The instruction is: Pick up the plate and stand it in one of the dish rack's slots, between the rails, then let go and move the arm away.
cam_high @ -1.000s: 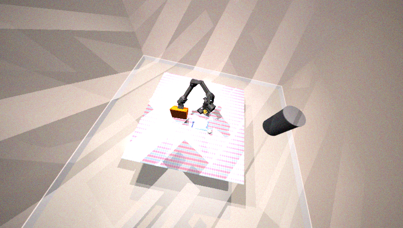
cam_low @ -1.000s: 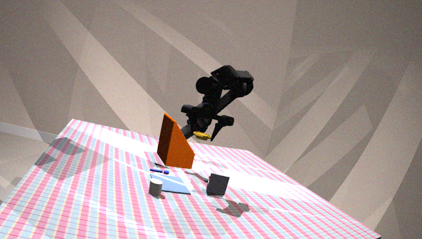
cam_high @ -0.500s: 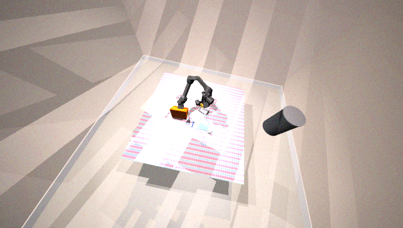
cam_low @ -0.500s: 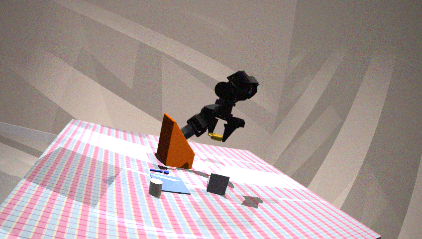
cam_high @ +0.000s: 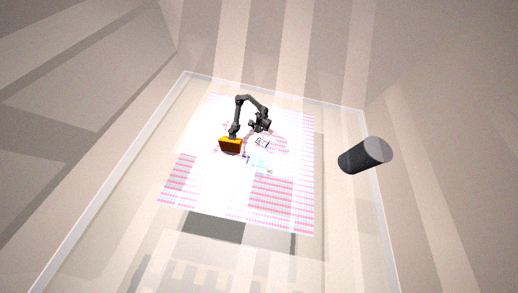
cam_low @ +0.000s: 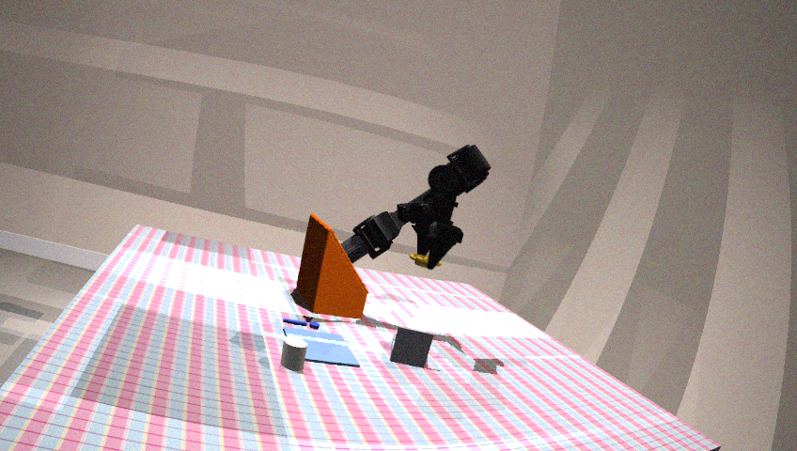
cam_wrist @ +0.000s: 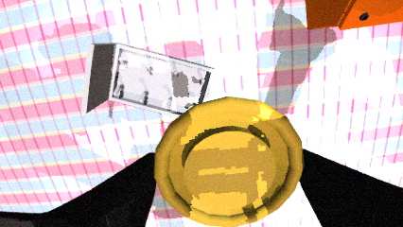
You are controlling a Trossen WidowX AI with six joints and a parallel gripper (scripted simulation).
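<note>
Right now the dish rack is 160 mm below my gripper tip, 60 mm ahead of it and 20 mm to the right of it. From my gripper tip the other things lie so: yellow plate 10 mm above; then pale blue sheet 220 mm to the right, 180 mm below, 60 mm ahead.
</note>
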